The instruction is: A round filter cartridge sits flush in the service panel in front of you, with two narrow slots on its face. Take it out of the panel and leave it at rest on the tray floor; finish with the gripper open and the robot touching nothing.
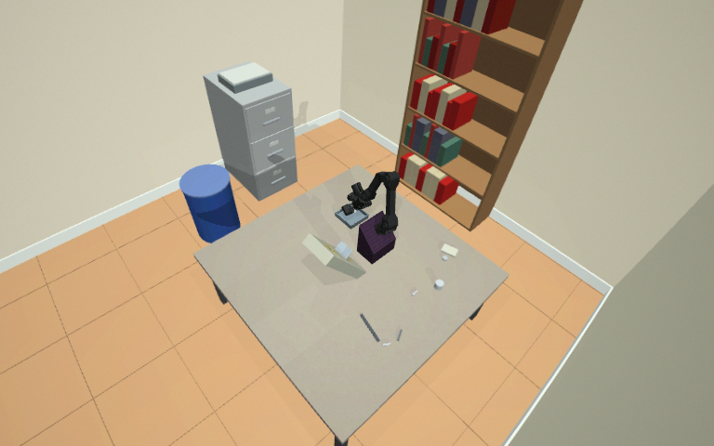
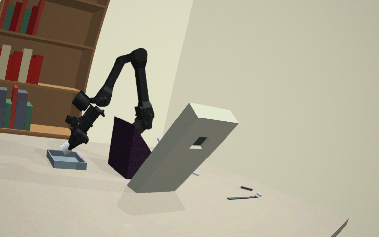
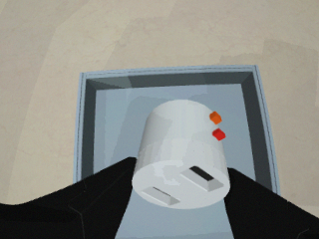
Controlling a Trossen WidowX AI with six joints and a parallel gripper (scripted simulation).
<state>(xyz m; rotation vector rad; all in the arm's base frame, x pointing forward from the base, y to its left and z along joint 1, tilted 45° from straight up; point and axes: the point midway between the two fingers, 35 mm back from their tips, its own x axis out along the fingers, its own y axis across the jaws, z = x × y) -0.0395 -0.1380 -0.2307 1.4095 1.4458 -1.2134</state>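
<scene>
The round filter cartridge lies right at my gripper tip. Round my gripper tip: cream block 280 mm behind, 570 mm to the left, 60 mm below; blue-grey tray 10 mm to the right, 60 mm below.
</scene>
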